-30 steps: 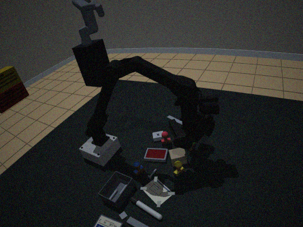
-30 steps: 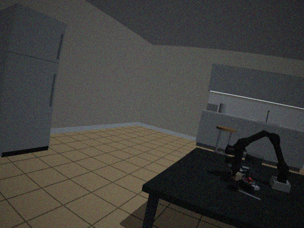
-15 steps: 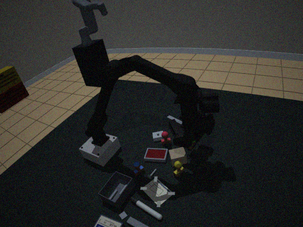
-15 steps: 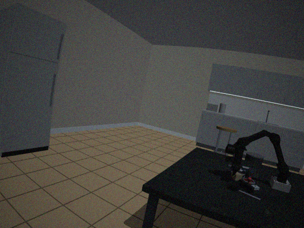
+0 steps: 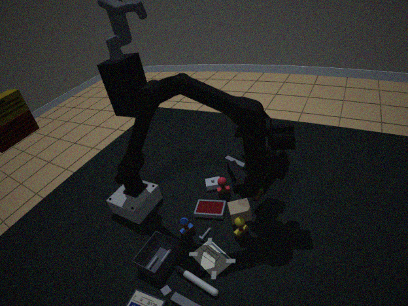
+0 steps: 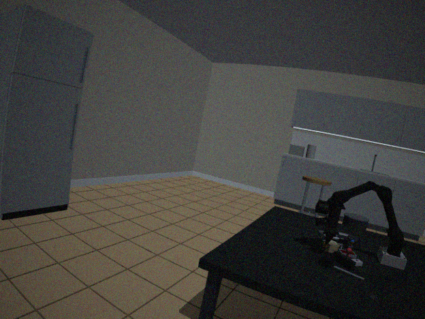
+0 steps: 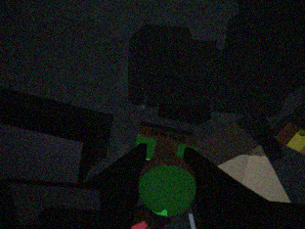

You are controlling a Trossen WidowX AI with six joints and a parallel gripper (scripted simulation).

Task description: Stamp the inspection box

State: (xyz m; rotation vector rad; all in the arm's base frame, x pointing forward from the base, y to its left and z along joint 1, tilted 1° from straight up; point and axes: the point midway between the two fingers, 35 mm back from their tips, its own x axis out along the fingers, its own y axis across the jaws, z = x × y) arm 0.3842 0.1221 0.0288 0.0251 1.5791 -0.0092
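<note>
Now: the red ink pad 13 cm behind my gripper tip, 7 cm to the right of it and 5 cm below it. Round my gripper tip: green-knobbed PASS stamp right at my gripper tip; then red-knobbed stamp 12 cm behind, 1 cm to the left, 3 cm below; then tan block 3 cm behind, 6 cm to the right, 3 cm below.
</note>
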